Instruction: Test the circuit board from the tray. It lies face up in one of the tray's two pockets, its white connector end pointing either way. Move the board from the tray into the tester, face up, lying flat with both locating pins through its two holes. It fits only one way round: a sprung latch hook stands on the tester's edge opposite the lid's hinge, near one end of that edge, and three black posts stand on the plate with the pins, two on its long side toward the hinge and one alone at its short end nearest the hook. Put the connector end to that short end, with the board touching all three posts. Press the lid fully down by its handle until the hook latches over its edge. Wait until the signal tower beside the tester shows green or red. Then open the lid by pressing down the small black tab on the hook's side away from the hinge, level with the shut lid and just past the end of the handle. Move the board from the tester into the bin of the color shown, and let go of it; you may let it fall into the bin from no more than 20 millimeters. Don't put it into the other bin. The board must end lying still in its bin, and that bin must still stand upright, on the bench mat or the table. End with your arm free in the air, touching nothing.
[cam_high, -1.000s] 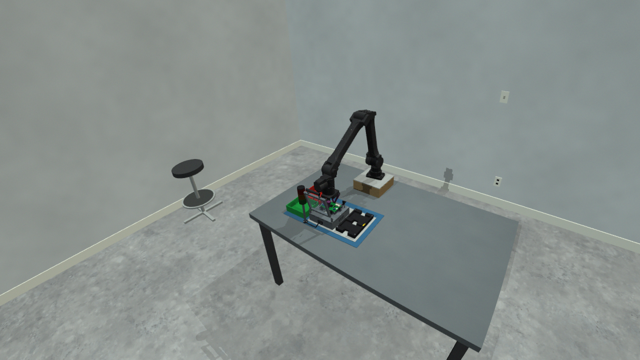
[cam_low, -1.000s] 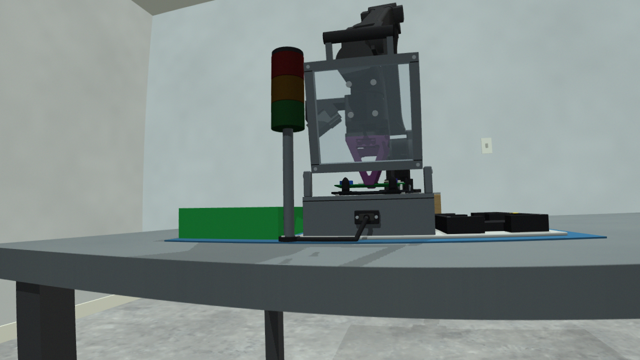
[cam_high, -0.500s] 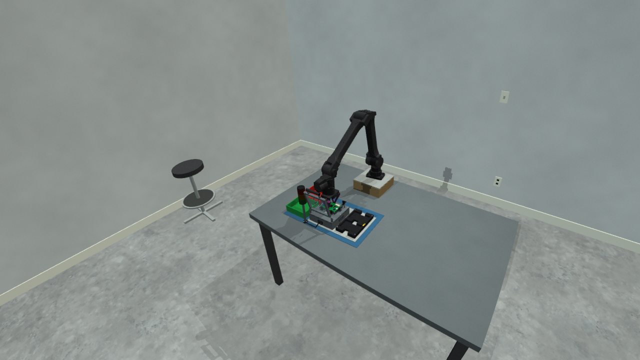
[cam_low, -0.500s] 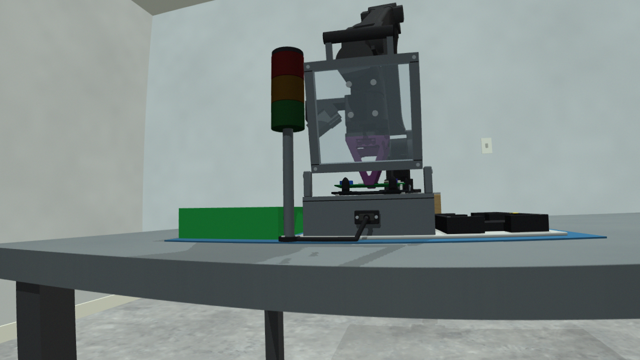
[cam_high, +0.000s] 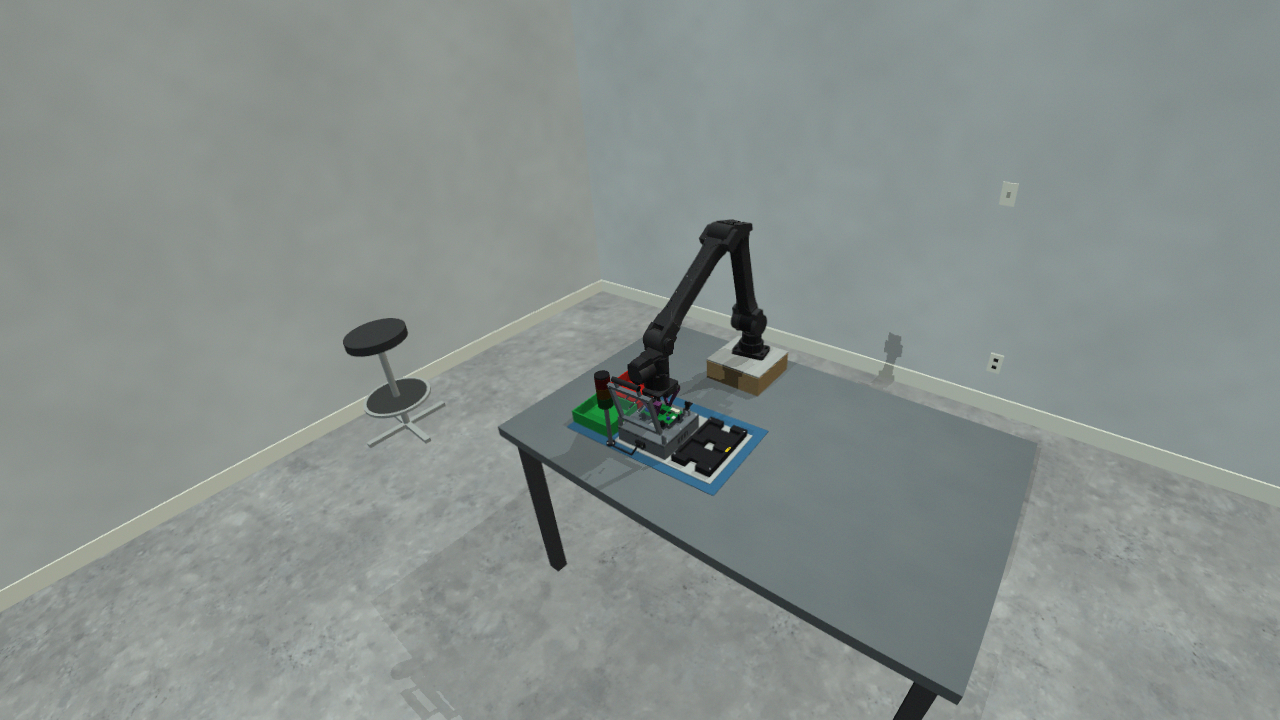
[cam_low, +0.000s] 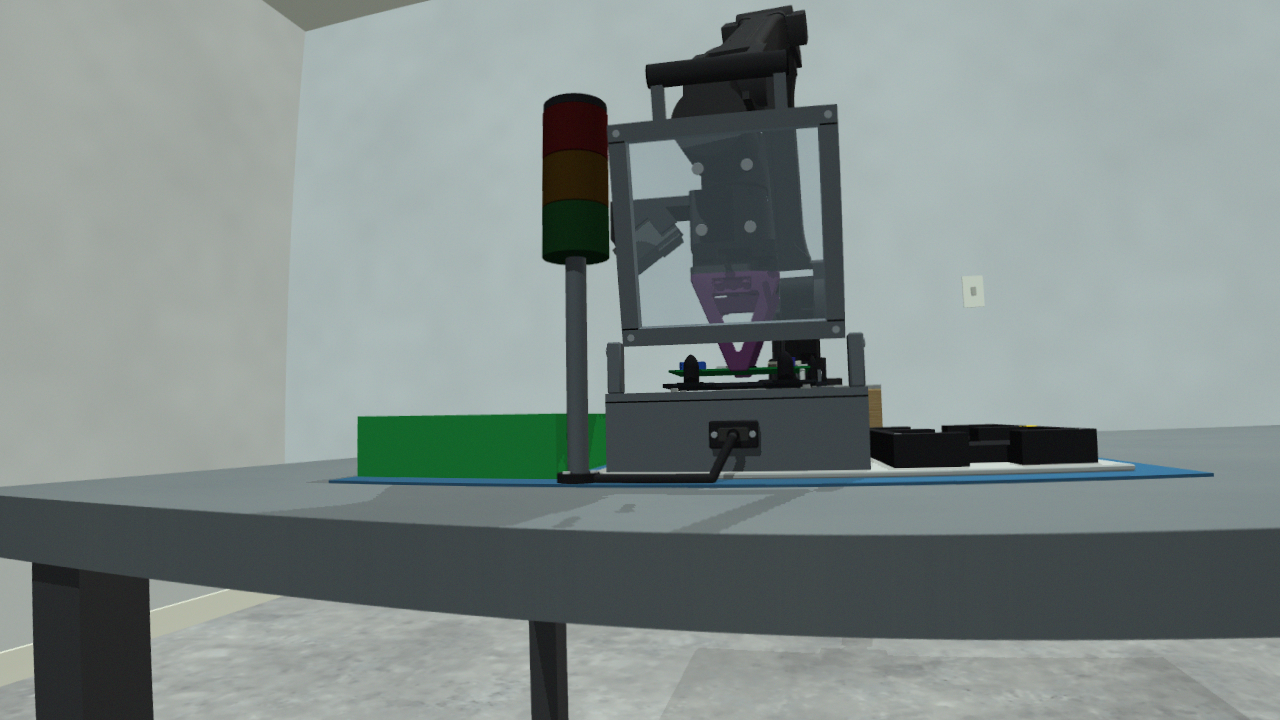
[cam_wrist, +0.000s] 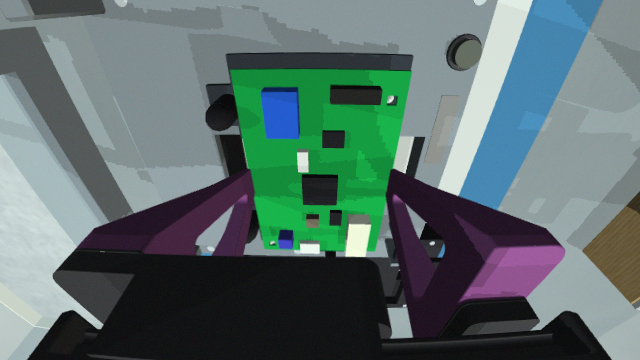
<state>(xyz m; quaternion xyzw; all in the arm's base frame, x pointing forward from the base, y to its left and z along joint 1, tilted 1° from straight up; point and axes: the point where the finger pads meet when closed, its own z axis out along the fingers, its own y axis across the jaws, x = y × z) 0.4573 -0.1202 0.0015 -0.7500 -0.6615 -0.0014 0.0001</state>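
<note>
Right now the green circuit board is right at my hand. The rest, counted from my hand: black tester plate 10 mm to the left, 10 mm below, 10 mm ahead; then black latch hook 70 mm to the left, 50 mm behind; then clear lid 120 mm ahead, 100 mm above, 20 mm to the right.
</note>
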